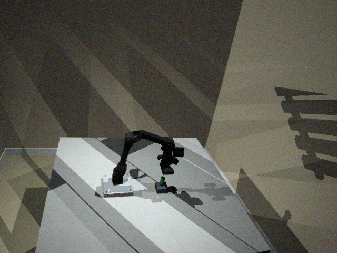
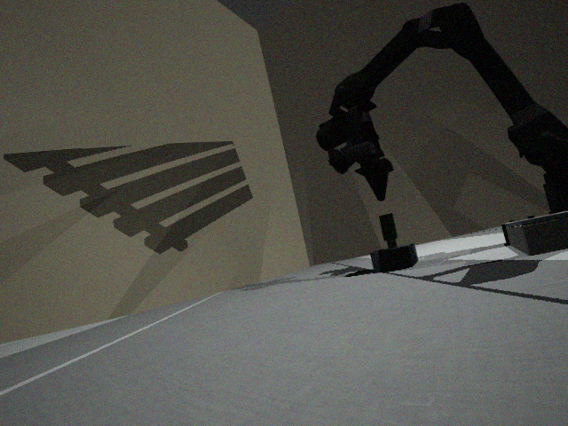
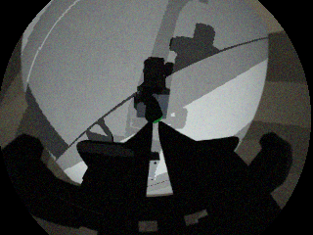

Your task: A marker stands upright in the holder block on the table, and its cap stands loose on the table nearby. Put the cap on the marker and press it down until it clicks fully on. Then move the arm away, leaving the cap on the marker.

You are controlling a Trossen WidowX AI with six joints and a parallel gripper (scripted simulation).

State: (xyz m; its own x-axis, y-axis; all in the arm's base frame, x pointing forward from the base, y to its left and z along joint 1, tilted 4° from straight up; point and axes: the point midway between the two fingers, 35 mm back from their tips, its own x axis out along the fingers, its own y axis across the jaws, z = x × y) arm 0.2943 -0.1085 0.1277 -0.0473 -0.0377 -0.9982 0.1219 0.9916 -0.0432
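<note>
Right now the green marker cap is 60 mm below my gripper tip.
</note>
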